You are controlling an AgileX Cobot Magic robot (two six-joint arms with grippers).
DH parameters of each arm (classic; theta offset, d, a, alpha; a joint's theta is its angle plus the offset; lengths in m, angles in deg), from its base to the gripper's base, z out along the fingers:
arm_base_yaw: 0 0.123 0 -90
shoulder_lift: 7.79 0 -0.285 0
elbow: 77.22 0 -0.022 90
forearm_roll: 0 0.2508 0 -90
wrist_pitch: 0 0 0.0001 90
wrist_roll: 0 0.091 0 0
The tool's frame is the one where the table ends.
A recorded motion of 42 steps. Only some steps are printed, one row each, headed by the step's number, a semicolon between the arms.
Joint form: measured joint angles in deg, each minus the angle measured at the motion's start. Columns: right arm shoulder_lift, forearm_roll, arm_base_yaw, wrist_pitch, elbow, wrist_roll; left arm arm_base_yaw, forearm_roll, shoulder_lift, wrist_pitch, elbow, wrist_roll.
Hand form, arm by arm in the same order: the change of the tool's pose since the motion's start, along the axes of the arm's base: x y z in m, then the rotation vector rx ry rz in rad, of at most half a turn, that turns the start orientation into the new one. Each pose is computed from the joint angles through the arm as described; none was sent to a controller.
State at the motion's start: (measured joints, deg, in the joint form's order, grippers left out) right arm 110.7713 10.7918 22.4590 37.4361 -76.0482 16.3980; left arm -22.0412 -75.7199 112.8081 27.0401 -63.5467 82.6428
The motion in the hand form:
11: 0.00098 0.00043 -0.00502 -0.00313 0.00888 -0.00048; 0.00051 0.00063 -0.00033 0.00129 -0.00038 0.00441
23: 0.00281 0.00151 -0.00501 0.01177 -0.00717 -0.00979; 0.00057 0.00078 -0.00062 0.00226 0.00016 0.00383
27: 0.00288 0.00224 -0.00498 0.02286 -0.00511 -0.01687; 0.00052 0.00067 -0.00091 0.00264 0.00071 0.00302
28: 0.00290 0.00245 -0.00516 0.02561 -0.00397 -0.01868; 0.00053 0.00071 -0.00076 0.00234 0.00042 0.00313
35: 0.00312 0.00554 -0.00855 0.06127 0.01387 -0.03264; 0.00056 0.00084 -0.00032 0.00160 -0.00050 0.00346
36: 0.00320 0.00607 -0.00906 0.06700 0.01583 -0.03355; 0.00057 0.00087 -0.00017 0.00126 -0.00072 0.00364
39: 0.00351 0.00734 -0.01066 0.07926 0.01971 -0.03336; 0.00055 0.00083 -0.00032 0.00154 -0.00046 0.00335
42: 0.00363 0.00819 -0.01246 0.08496 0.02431 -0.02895; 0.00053 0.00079 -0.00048 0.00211 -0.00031 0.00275
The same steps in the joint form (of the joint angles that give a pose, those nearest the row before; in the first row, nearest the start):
11: 0.74 0.07 0.00 -0.19 -0.01 -0.05; 0.08 -0.05 0.05 -0.18 0.00 -0.02
23: 0.86 0.74 0.00 -1.52 0.00 -0.07; 0.10 0.04 0.09 -0.17 -0.01 -0.04
27: 0.89 1.51 0.00 -1.68 0.00 -0.09; 0.09 0.05 0.13 -0.15 -0.01 -0.02
28: 0.92 1.72 0.00 -1.71 0.00 -0.10; 0.10 0.04 0.11 -0.14 -0.01 -0.02
35: 1.52 4.91 0.00 -2.02 0.00 -1.13; 0.12 0.01 0.04 -0.13 0.00 0.00
36: 1.61 5.47 0.00 -2.10 -0.01 -1.41; 0.13 0.00 0.02 -0.12 0.00 0.00
39: 1.90 6.77 0.00 -2.33 0.00 -2.25; 0.12 0.01 0.04 -0.12 0.00 0.00
42: 2.18 7.64 0.00 -2.37 0.00 -3.06; 0.11 0.05 0.07 -0.12 -0.01 0.00

